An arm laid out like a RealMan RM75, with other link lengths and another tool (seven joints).
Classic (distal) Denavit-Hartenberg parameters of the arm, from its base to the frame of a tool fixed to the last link. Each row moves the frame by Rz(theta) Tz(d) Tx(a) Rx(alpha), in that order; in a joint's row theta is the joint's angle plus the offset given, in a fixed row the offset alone. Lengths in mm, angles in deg.
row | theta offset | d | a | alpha
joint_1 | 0 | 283.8 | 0 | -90
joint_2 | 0 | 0 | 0 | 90
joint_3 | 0 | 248.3 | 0 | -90
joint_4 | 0 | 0 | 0 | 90
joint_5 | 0 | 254.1 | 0 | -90
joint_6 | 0 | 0 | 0 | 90
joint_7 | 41.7 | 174.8 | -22.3 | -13
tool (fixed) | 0 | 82.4 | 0 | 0
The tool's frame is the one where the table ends.
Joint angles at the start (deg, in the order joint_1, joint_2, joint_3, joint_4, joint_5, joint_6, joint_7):
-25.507 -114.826 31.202 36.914 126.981 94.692 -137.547
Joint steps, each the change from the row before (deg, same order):
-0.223 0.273 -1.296 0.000 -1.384 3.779 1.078
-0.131 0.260 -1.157 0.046 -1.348 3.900 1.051
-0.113 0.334 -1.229 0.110 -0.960 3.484 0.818
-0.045 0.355 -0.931 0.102 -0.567 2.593 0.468
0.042 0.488 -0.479 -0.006 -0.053 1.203 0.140
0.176 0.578 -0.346 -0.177 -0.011 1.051 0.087
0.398 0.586 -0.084 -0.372 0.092 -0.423 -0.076
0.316 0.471 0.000 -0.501 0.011 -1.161 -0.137
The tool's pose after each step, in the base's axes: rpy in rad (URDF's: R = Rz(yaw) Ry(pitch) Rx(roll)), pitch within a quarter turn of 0, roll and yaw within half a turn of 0; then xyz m. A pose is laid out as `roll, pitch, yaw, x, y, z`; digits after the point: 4 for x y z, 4 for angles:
2.8838, -0.4677, 0.8354, -0.3032, 0.3233, -0.0206
2.8374, -0.5031, 0.8112, -0.2895, 0.3176, -0.0121
2.8009, -0.5341, 0.7899, -0.2789, 0.3122, -0.0029
2.7758, -0.5546, 0.7756, -0.2724, 0.3077, 0.0048
2.7688, -0.5594, 0.7700, -0.2716, 0.3053, 0.0101
2.7617, -0.5613, 0.7693, -0.2723, 0.3023, 0.0151
2.7730, -0.5586, 0.7788, -0.2778, 0.3022, 0.0177
2.7915, -0.5575, 0.7909, -0.2841, 0.3046, 0.0186

